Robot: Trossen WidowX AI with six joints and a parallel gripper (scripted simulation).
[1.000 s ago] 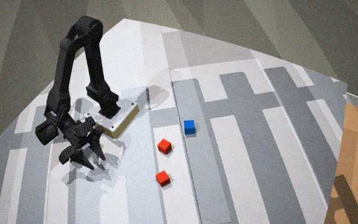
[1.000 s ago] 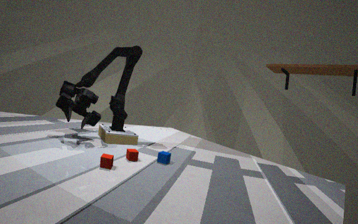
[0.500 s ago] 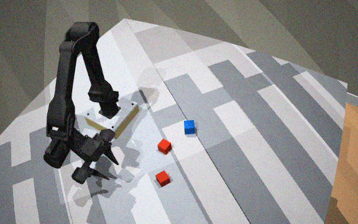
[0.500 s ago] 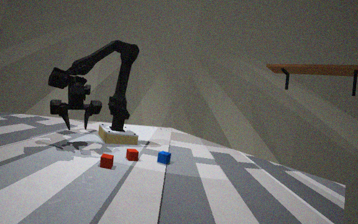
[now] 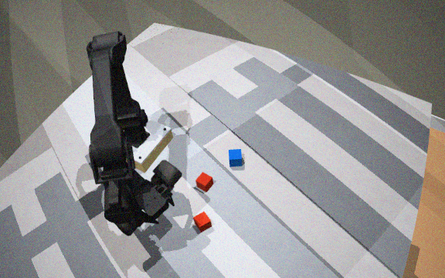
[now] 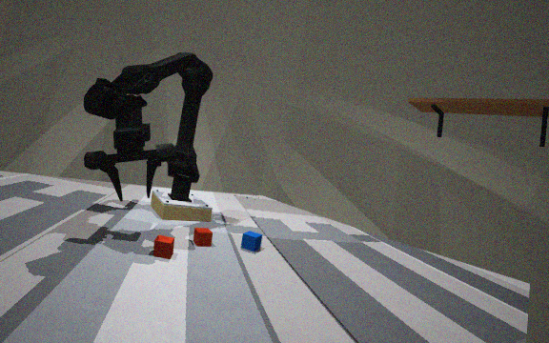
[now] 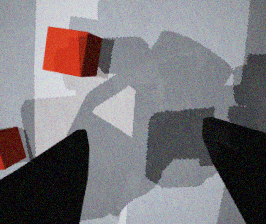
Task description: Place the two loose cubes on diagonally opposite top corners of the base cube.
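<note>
My gripper tip is now 30 mm short of the blue cube, 270 mm to the right of it and 70 mm above it. The rest, counted from my gripper tip: red cube: 160 mm to the left, 70 mm below.
</note>
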